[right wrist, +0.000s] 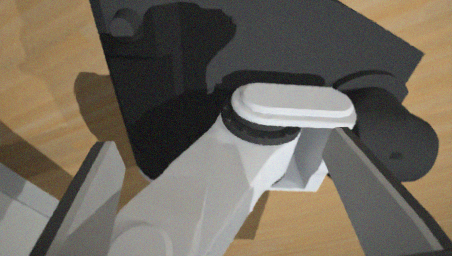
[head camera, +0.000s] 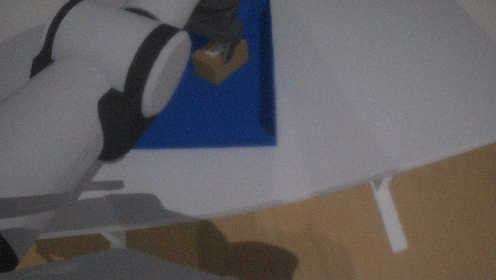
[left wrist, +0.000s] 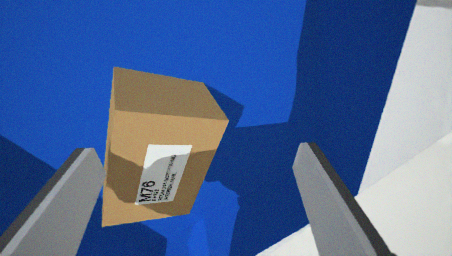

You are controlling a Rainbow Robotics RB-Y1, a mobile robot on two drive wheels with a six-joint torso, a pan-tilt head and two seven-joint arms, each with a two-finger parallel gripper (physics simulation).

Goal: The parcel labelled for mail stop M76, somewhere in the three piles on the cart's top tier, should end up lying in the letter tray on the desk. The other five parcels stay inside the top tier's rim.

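Frame: origin at the robot's base, x ahead, y left, z up, level; metres.
Seen in the pictures: left gripper, fingertip midpoint: [head camera: 201, 48] [left wrist: 200, 157]; right gripper, fingertip midpoint: [right wrist: 227, 148].
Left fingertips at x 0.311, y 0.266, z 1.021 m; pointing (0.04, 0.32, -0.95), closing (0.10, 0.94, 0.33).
Offsets run from my left fingertips to a thing's top centre. "spot": to the spot under its first point. Level surfaces: height alone.
The parcel @(dz -0.017, dx +0.024, dy -0.023 m) [head camera: 216, 70] [left wrist: 160, 132] is a brown box with a white label reading M76. It lies inside the blue letter tray @(dz +0.000, dx +0.007, dy +0.000 m) [head camera: 268, 75] [left wrist: 210, 30], on the tray's floor. My left gripper [head camera: 223, 52] [left wrist: 200, 157] is open over the parcel; in the left wrist view the parcel shows near the left finger, with a gap to the right finger. My right gripper [right wrist: 227, 148] is open and empty, away from the desk. The cart, its top tier and the other five parcels do not show in these views.
The white desk @(dz -0.070 m) [head camera: 375, 75] [left wrist: 425, 90] extends around the tray, with its front edge and a white leg [head camera: 390, 215] above the wooden floor @(dz -1.020 m) [head camera: 450, 215]. In the right wrist view, the dark robot base [right wrist: 280, 40] and a white robot part @(spot: dz -0.721, dx -0.584, dy -0.364 m) [right wrist: 295, 102] lie below the fingers.
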